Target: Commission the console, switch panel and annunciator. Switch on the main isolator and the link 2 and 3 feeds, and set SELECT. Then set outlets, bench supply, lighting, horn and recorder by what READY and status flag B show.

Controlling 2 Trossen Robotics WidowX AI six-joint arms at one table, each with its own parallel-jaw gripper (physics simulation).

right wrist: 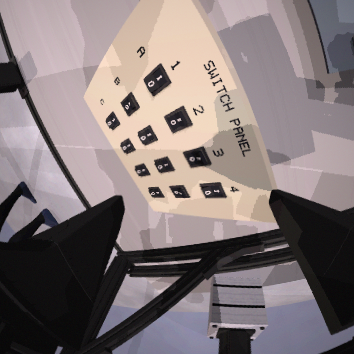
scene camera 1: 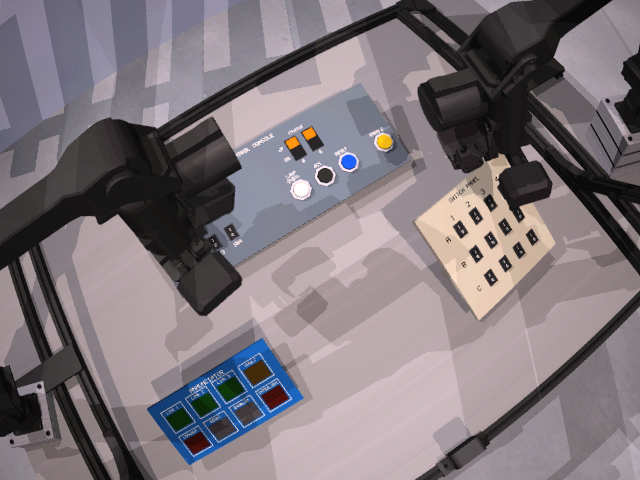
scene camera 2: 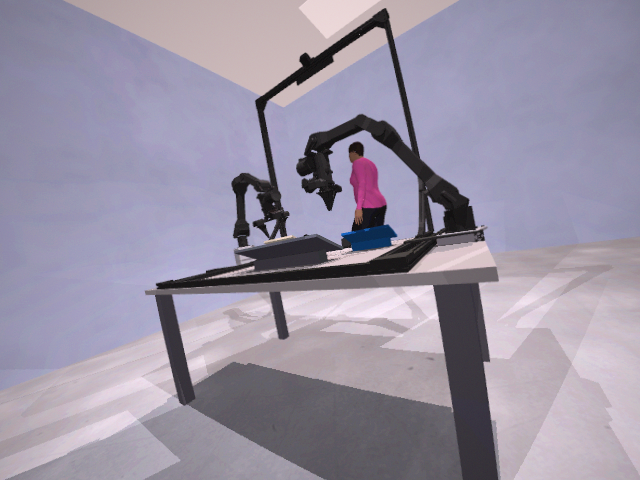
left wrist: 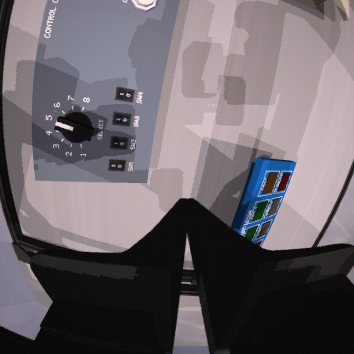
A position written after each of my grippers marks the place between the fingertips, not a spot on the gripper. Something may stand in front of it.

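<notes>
My left gripper (scene camera 1: 194, 267) (scene camera 2: 329, 210) (left wrist: 185, 204), shut, holding nothing. My right gripper (scene camera 1: 500, 183) (right wrist: 197, 199), open, holding nothing. An SELECT knob (left wrist: 75, 126).
</notes>
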